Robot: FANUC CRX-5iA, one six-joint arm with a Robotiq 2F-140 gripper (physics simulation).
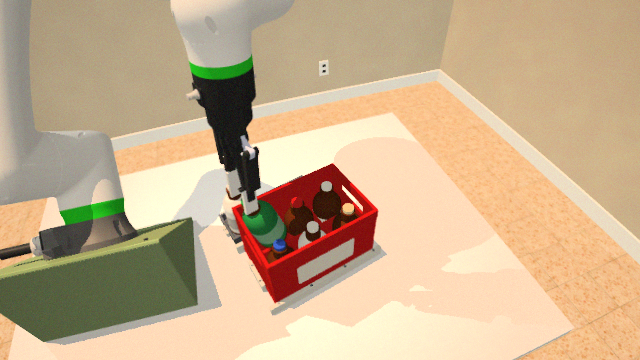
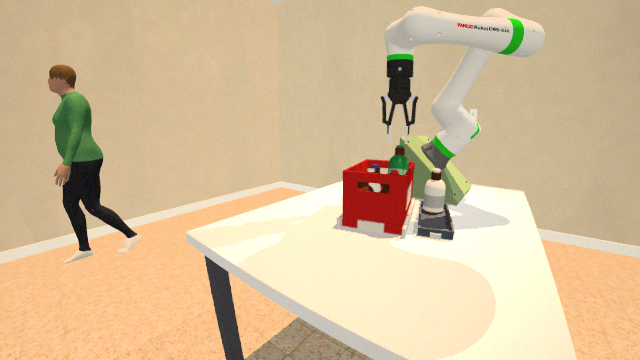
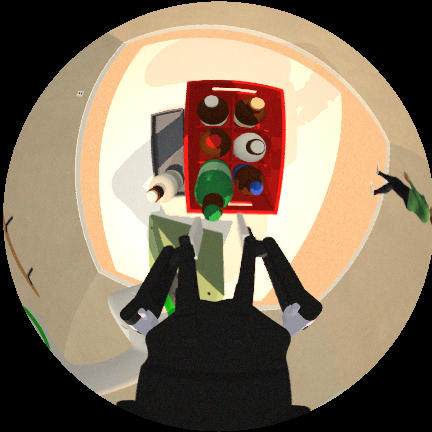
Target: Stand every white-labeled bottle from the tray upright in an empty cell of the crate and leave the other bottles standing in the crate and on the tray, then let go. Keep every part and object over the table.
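Frame: origin at the arm's base, x back, y right, z up, level; millimetres.
Seen in the pictures: gripper, between the fingertips: (image 1: 244,202) (image 2: 397,143) (image 3: 218,222); arm's base, origin of its link: (image 1: 102,244) (image 2: 432,157).
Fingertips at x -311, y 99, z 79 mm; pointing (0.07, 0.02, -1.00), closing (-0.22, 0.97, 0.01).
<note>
Offsets run from my fingertips to a thing's top centre. "spot": to the spot under its first point. Level surfaces: height alone.
The red crate @(dy -46, dx -116, dz -70 mm) (image 1: 285,282) (image 2: 370,212) (image 3: 283,150) has a bottle in each of its six cells. A green bottle with a pale band @(dy -14, dx -28, dz -5 mm) (image 1: 265,220) (image 2: 398,163) (image 3: 213,185) stands upright in a corner cell. Others are a white bottle @(dy +58, dx -123, dz -82 mm) (image 1: 309,240) (image 3: 247,147), a blue-capped one @(dy +70, dx -40, dz -82 mm) (image 1: 278,255) (image 3: 246,178), a red-capped one @(dy -23, dx -121, dz -82 mm) (image 1: 298,218) (image 3: 215,144), a white-capped brown one @(dy -38, dx -206, dz -82 mm) (image 1: 326,203) (image 3: 212,112) and a cream-capped one @(dy +49, dx -218, dz -82 mm) (image 1: 344,219) (image 3: 248,113). A white bottle @(dy -147, dx +1, dz -85 mm) (image 1: 230,212) (image 2: 434,195) (image 3: 169,185) stands on the dark tray @(spot: dy -181, dx -230, dz -229 mm) (image 2: 435,233) (image 3: 167,135). My gripper (image 1: 243,197) (image 2: 398,140) (image 3: 218,222) is open and empty, just above the green bottle.
The green robot base (image 1: 115,280) (image 2: 457,185) (image 3: 212,265) stands near the crate's green-bottle end. The tray lies close along the crate's long side. A person (image 2: 77,130) (image 3: 416,200) is beyond the white table @(dz -245 mm) (image 1: 450,320) (image 2: 375,295).
</note>
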